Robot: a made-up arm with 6 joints.
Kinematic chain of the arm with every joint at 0, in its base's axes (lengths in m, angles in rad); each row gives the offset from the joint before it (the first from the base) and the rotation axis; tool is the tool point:
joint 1: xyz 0 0 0.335 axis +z
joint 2: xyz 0 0 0 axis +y
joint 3: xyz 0 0 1.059 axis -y
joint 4: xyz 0 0 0 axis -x
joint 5: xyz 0.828 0 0 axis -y
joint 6: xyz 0 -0.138 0 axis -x
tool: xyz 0 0 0
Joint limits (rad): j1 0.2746..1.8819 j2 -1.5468..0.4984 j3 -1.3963..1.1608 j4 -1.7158..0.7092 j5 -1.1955..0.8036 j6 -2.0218..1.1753
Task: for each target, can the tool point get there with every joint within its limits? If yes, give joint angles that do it. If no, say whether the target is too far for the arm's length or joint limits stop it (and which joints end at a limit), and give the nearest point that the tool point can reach.
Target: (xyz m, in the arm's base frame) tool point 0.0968 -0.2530 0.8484
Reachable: yes | joints 1.4310 -1.3225 -1.0641 0.3168 -0.6673 -0.8583
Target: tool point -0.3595 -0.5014 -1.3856
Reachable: no: joint limits stop it (at a limit: joint 2, joint 3) | nearest point -0.1278 -0.1783 0.3481 | short by 1.779 m
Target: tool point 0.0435 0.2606 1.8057
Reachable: yes | joints 1.6470 -0.4045 0.3786 -1.0947 -0.8620 0.3470
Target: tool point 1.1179 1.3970 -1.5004
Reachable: no: too far | nearest point 0.5370 0.6711 0.5037 | short by 2.209 m
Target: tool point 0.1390 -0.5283 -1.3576
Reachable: no: joint limits stop it (at a limit: joint 2, joint 3) | nearest point 0.0558 -0.2121 0.3481 | short by 1.737 m
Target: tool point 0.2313 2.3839 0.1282
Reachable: no: too far | nearest point 0.1183 1.2197 0.8323 | short by 1.365 m
